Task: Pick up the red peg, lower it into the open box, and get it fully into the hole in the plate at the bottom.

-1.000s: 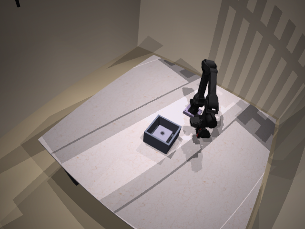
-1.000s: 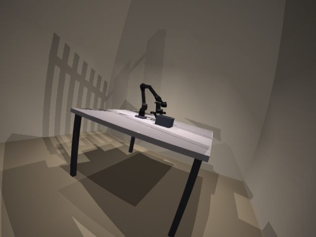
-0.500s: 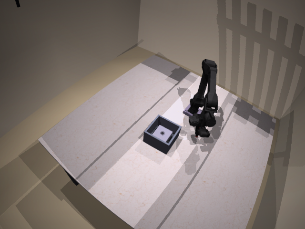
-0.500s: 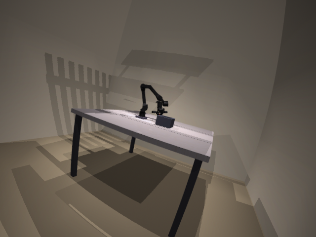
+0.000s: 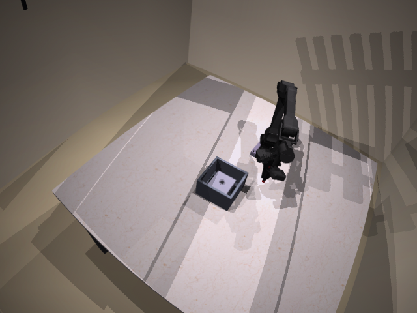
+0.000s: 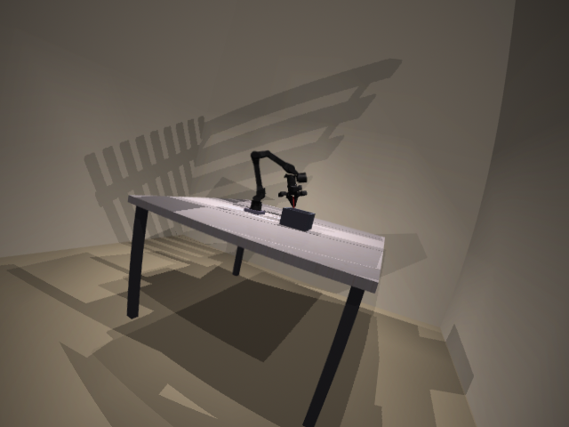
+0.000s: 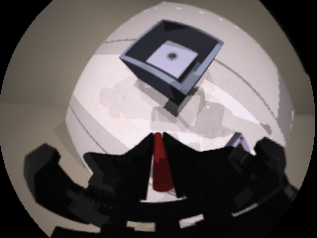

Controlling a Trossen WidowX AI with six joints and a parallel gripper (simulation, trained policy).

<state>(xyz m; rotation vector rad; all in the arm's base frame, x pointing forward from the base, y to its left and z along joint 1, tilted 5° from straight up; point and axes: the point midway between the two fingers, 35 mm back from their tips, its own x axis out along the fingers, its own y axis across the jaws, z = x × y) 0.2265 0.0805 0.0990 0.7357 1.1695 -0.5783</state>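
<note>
My gripper tip is 14 cm to the left of the plate, 9 cm short of it and 5 cm above it. The rest, counted from my gripper tip: dark box 14 cm to the right, 9 cm ahead, 7 cm below; red peg 2 cm above, 1 cm to the left, 1 cm behind.
</note>
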